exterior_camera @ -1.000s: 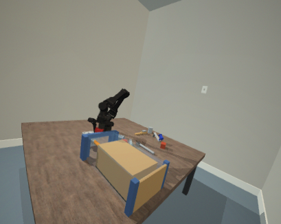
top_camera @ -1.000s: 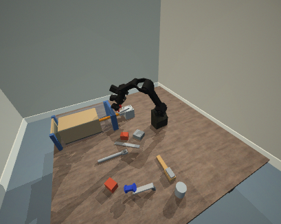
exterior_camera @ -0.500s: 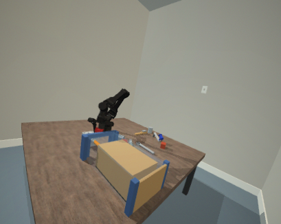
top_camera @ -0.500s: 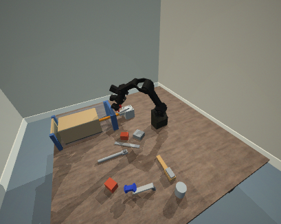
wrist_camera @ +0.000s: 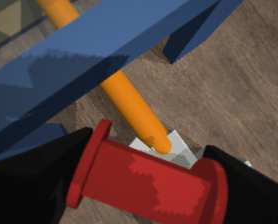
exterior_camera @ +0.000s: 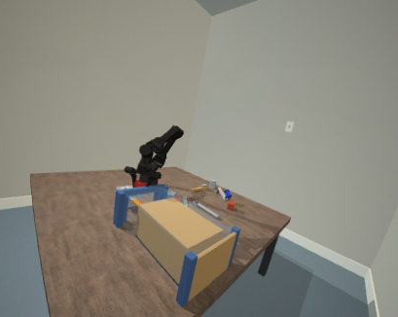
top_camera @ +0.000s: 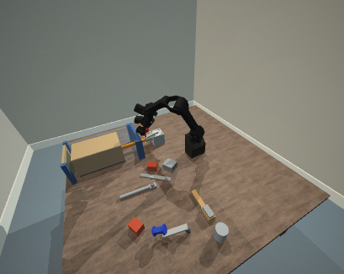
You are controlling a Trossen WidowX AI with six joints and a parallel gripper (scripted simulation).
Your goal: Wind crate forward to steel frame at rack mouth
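Right now the red handle knob is 10 mm behind my gripper tip and 10 mm to the left of it. Also, from my gripper tip: blue frame: 50 mm ahead, 20 mm to the right, 30 mm below; red-gripped winch handle: 50 mm behind, 10 mm to the left, 30 mm below; grey winch: 120 mm behind, 100 mm below.
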